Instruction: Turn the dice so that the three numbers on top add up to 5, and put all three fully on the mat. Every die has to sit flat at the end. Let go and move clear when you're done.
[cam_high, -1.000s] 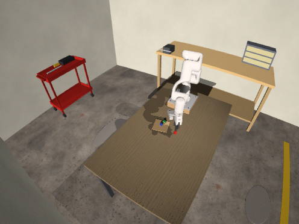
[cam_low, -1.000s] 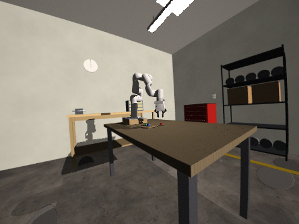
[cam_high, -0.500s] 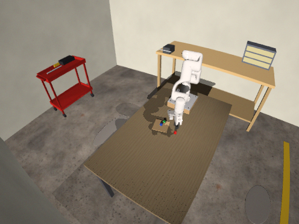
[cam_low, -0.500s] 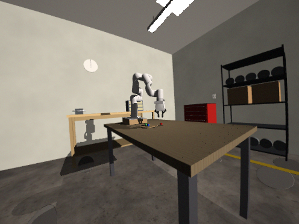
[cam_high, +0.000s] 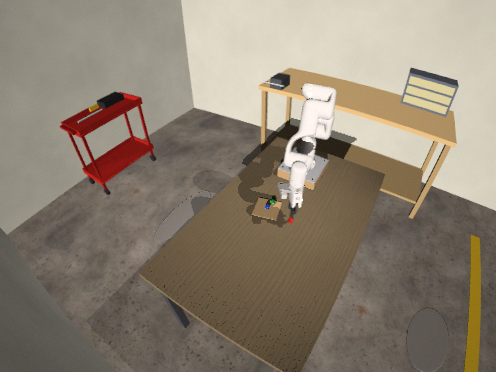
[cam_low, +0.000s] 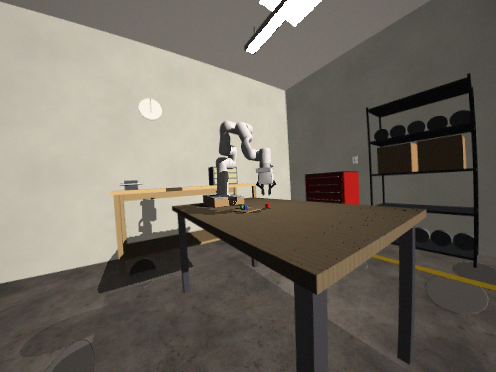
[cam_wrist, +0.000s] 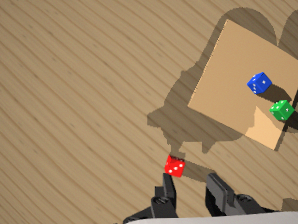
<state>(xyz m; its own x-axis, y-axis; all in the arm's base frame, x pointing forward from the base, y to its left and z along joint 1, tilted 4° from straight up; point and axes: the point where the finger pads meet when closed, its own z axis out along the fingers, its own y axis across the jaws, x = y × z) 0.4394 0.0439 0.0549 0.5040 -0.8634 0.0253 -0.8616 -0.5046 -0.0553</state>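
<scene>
Now: hand 9 cm above the red die. From my hand the other things lie so: tan mat 4 cm behind, 15 cm to the right, 10 cm below; blue die 4 cm behind, 15 cm to the right, 8 cm below; green die 9 cm behind, 14 cm to the right, 8 cm below.
</scene>
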